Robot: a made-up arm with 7 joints. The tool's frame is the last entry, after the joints.
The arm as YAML. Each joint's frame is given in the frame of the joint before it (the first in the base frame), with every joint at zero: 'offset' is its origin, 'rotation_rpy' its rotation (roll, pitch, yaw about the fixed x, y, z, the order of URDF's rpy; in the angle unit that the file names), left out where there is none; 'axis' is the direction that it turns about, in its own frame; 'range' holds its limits. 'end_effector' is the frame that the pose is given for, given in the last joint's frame.
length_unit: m
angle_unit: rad
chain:
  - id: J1
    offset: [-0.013, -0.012, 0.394]
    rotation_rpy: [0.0, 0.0, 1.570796]
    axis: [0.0, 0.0, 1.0]
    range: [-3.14, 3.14]
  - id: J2
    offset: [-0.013, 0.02, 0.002]
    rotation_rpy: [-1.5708, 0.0, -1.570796]
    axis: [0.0, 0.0, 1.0]
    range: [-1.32, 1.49]
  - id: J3
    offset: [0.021, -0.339, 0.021]
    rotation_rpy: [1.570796, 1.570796, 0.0]
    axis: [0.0, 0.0, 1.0]
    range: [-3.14, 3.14]
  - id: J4
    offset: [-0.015, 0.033, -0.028]
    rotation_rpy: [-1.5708, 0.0, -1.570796]
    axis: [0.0, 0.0, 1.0]
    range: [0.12, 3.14]
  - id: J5
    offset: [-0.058, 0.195, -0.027]
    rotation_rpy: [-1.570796, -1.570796, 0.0]
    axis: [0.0, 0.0, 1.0]
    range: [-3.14, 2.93]
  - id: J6
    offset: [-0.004, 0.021, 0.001]
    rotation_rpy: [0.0, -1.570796, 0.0]
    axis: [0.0, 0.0, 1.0]
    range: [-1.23, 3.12]
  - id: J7
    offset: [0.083, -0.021, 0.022]
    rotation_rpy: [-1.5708, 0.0, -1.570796]
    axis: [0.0, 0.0, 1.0]
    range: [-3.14, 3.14]
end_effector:
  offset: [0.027, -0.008, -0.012]
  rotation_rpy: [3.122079, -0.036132, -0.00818]
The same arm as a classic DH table. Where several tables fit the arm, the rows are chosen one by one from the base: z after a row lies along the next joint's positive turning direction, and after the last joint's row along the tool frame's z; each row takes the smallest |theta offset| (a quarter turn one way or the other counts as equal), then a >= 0, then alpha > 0; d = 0 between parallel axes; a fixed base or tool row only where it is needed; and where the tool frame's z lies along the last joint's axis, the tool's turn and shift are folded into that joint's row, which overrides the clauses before.
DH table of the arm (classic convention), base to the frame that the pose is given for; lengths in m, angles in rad. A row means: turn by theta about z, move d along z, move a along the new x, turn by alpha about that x. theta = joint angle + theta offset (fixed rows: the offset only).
base (fixed): a -0.0177, alpha 0, d 0, theta offset 0.7454
J1: a -0.02, alpha -1.5708, d 0.396, theta offset -0.7454
J2: a 0.021, alpha 1.5708, d 0.008, theta offset 0
J3: a 0.033, alpha 1.5708, d 0.311, theta offset 0
J4: a 0.058, alpha 1.5708, d -0.042, theta offset 0
J5: a -0.021, alpha 1.5708, d 0.196, theta offset 0
J6: a 0.021, alpha -1.5708, d 0.026, theta offset 0
J7: a 0.006, alpha 3.1005, d 0.7405, theta offset 1.0672
tool (fixed): a 0, alpha 0, d 0.6701, theta offset 1.0757
Joint limits (rad, base to tool): -3.14..3.14 -1.32..1.49 -3.14..3.14 0.12..3.14 -3.14..2.93 -1.23..3.12 -3.14..3.14

